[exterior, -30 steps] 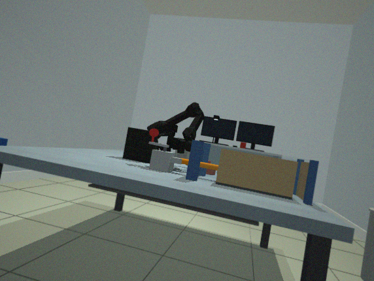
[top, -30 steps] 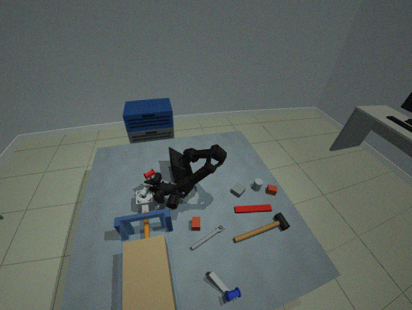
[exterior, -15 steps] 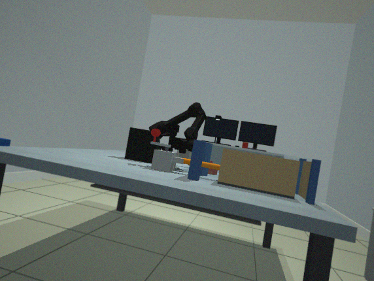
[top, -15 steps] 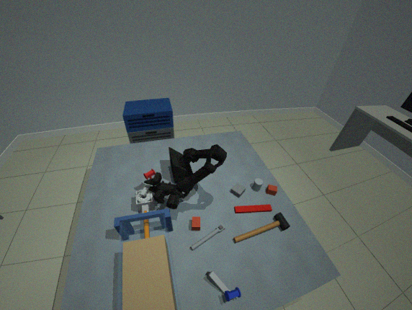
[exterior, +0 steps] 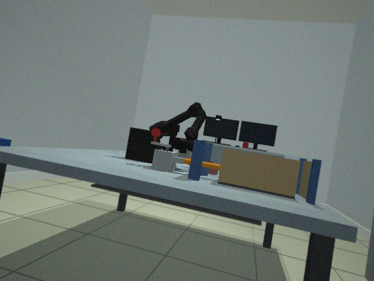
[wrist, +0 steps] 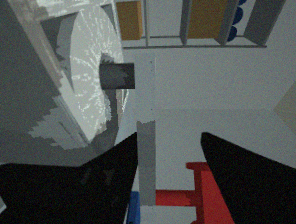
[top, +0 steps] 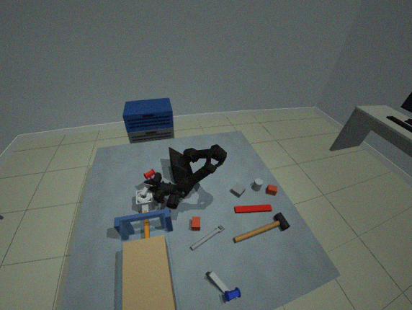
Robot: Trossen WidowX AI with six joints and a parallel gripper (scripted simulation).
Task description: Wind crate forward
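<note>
Right now the red-knobbed winch handle is 2 cm to the left of my gripper tip, 1 cm below it and 1 cm behind it. The rest, counted from my gripper tip: grey winch (10 cm below, 3 cm to the right, 3 cm ahead); clear-panelled cubby (45 cm ahead, 3 cm to the right, 2 cm below); red knob (4 cm to the left, 4 cm behind, 2 cm above).
</note>
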